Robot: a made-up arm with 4 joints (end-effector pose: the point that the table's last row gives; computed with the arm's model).
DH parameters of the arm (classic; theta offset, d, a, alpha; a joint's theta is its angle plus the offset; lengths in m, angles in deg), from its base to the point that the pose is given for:
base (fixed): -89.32 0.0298 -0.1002 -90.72
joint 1: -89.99 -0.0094 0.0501 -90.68
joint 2: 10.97 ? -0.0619 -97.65
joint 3: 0 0.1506 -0.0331 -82.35
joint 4: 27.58 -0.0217 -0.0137 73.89
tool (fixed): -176.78 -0.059 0 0
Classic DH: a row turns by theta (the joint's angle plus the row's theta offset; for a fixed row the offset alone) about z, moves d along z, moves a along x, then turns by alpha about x.
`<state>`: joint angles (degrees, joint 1 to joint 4).
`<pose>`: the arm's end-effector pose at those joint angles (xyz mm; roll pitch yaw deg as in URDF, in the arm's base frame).
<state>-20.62 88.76 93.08 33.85</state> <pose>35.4 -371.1 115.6 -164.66 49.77 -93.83</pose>
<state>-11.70 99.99 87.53 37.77</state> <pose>69.4 -380.5 51.9 -145.02 59.70 -68.83</pose>
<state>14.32 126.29 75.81 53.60</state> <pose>138.3 -357.8 -115.4 -69.27 50.80 13.39</pose>
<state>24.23 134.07 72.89 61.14</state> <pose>154.3 -333.3 -174.0 -56.20 38.91 27.13</pose>
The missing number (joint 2, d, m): 0.4021
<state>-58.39 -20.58 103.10 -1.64</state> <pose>-117.7 -90.7 440.7 163.72 -60.64 -171.87</pose>
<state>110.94 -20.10 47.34 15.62</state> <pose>-160.8 285.8 -397.0 -55.74 22.65 153.42</pose>
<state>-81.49 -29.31 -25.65 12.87</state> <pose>-160.3 -13.9 399.9 81.81 20.65 -150.06</pose>
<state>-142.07 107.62 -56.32 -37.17</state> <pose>119.0 416.0 239.5 20.63 61.30 -37.47</pose>
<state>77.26 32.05 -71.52 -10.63</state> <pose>-7.9 114.3 -322.2 -106.41 -51.99 75.87</pose>
